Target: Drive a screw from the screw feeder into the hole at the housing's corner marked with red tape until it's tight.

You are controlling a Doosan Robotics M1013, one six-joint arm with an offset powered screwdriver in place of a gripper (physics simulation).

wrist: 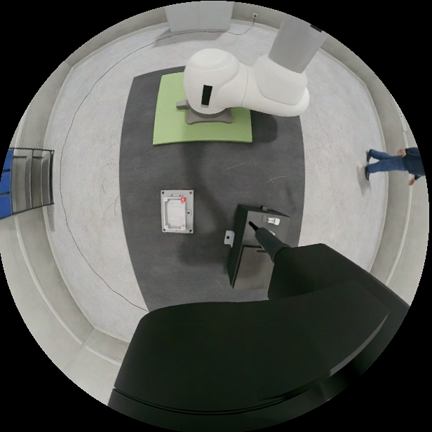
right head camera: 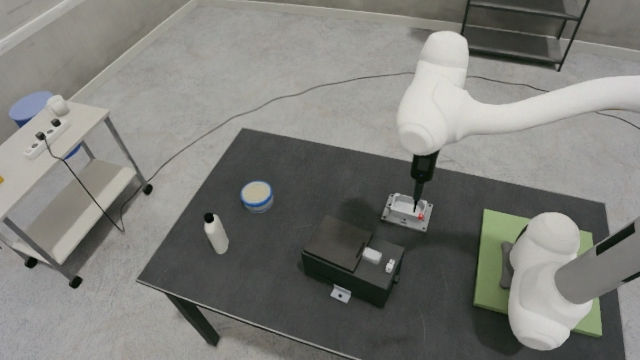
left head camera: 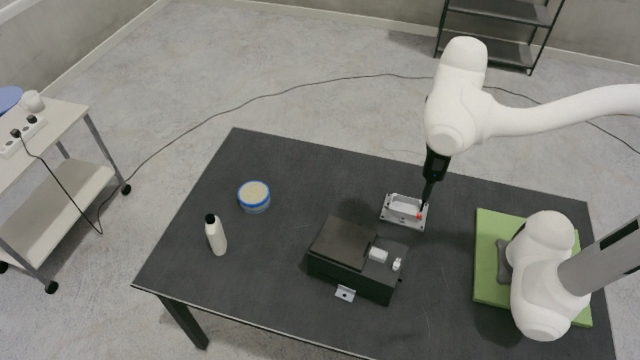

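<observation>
The grey housing (left head camera: 395,218) (right head camera: 395,219) (wrist: 164,220) lies flat on the table, with red tape (left head camera: 419,216) (right head camera: 421,217) (wrist: 183,199) at one corner. The black screw feeder (left head camera: 345,242) (right head camera: 337,245) (wrist: 255,267) stands beside it, with small white parts on its top. My screwdriver (left head camera: 421,208) (right head camera: 414,210) (wrist: 252,224) points down in the air. Its tip overlaps the housing in both head views and the feeder in the wrist view, and touches neither. Whether a screw sits on the dark tip is too small to tell.
A bottle (left head camera: 217,237) (right head camera: 217,235) and a blue-rimmed round container (left head camera: 254,195) (right head camera: 257,195) stand on the table's left part. A silver bracket (left head camera: 345,293) (right head camera: 341,294) (wrist: 229,237) sits at the feeder's side. The arm's base stands on a green mat (left head camera: 487,280) (right head camera: 487,285) (wrist: 167,132).
</observation>
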